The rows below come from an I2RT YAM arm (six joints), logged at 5 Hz.
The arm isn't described. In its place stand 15 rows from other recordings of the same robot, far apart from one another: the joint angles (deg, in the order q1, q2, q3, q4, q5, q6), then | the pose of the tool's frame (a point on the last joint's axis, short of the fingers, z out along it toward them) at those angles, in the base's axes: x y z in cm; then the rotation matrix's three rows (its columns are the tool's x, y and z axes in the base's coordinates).
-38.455, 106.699, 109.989, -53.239, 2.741, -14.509 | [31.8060, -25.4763, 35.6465], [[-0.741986, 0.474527, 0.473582], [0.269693, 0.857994, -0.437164], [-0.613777, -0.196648, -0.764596]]
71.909, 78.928, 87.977, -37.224, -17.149, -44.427 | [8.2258, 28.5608, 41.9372], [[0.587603, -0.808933, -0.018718], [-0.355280, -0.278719, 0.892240], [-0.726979, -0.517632, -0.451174]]
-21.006, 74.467, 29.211, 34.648, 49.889, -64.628 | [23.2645, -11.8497, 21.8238], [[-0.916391, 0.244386, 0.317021], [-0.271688, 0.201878, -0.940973], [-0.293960, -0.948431, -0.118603]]
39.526, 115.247, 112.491, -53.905, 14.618, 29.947 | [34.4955, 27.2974, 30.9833], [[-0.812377, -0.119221, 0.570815], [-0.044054, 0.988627, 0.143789], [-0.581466, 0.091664, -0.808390]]
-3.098, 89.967, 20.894, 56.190, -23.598, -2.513 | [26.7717, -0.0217, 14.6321], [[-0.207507, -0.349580, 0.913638], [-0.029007, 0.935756, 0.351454], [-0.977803, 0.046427, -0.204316]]
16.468, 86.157, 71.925, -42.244, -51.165, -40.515 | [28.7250, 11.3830, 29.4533], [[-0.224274, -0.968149, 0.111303], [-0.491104, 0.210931, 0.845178], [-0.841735, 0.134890, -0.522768]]
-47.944, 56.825, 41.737, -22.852, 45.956, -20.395 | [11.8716, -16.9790, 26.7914], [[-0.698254, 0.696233, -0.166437], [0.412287, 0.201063, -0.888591], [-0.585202, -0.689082, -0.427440]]
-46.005, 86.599, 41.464, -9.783, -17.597, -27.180 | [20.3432, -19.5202, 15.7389], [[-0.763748, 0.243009, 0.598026], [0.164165, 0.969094, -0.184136], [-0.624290, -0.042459, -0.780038]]
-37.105, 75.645, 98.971, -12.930, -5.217, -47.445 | [21.2037, -15.6332, 54.1115], [[-0.292679, 0.464078, 0.836044], [-0.698418, 0.493433, -0.518398], [-0.653109, -0.735633, 0.179703]]
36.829, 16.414, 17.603, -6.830, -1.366, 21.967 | [9.5157, 7.2323, 24.2400], [[-0.304235, -0.543931, 0.782036], [0.239370, 0.750958, 0.615438], [-0.922032, 0.374434, -0.098267]]
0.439, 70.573, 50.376, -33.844, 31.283, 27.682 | [24.4294, -1.6614, 24.9671], [[-0.578161, 0.640233, 0.505798], [0.392604, 0.761721, -0.515405], [-0.715257, -0.099409, -0.691756]]
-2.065, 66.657, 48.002, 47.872, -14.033, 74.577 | [26.1583, -0.0794, 38.7351], [[-0.040452, -0.517184, 0.854918], [0.937286, 0.276822, 0.211813], [-0.346206, 0.809871, 0.473551]]
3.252, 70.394, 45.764, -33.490, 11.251, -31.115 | [23.6665, 0.6490, 22.2145], [[-0.750231, -0.397657, 0.528226], [-0.550271, 0.818438, -0.165409], [-0.366544, -0.414762, -0.832837]]
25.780, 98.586, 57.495, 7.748, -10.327, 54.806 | [33.4517, 16.8656, 19.8811], [[-0.745120, 0.080146, 0.662097], [0.532946, 0.668392, 0.518865], [-0.400955, 0.739479, -0.540746]]
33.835, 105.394, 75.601, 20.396, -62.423, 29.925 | [33.2774, 26.1057, 28.3594], [[-0.608506, -0.785294, -0.114166], [-0.129866, -0.043380, 0.990582], [-0.782851, 0.617601, -0.075586]]
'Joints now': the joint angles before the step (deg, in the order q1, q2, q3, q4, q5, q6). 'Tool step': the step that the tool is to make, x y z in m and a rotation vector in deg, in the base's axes. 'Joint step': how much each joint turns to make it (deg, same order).
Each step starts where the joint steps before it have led.
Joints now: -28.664 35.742 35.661 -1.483 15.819 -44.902
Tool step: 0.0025 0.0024 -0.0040 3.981 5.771 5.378
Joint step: 0.013 1.048 2.327 -8.315 -5.405 0.254
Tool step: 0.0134 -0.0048 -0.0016 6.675 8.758 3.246
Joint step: 0.014 6.132 5.457 -10.339 -3.534 0.830
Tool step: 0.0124 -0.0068 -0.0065 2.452 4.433 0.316
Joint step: -0.078 4.568 1.681 -2.165 -0.374 -0.127
